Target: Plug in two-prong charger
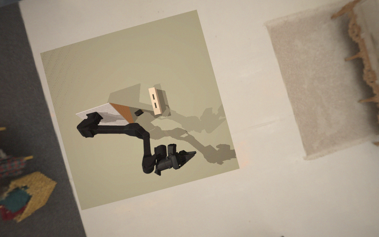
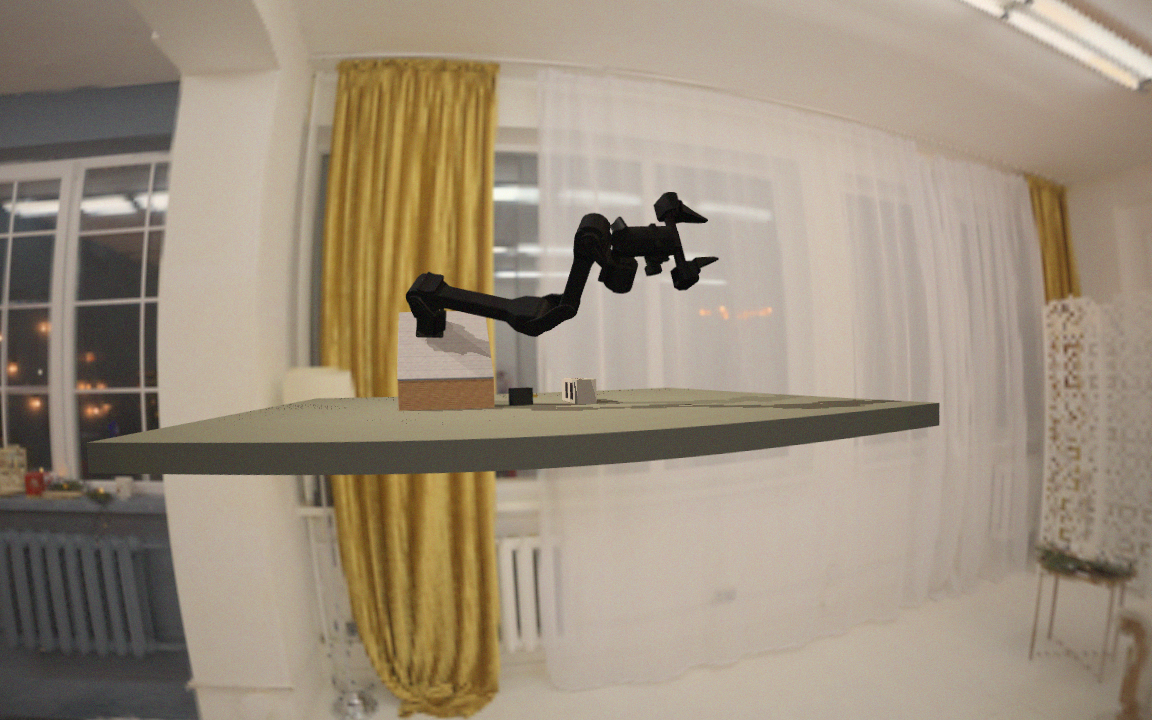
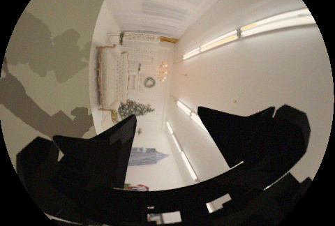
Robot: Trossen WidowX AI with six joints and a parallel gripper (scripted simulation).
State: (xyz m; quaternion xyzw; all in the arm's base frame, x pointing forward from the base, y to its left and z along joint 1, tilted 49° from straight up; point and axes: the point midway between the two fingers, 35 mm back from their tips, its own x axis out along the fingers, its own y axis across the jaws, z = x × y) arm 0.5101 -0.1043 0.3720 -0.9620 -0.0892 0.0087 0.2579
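The dark grey charger lies 33 cm to the left of my gripper tip, 33 cm behind it and 31 cm below it.
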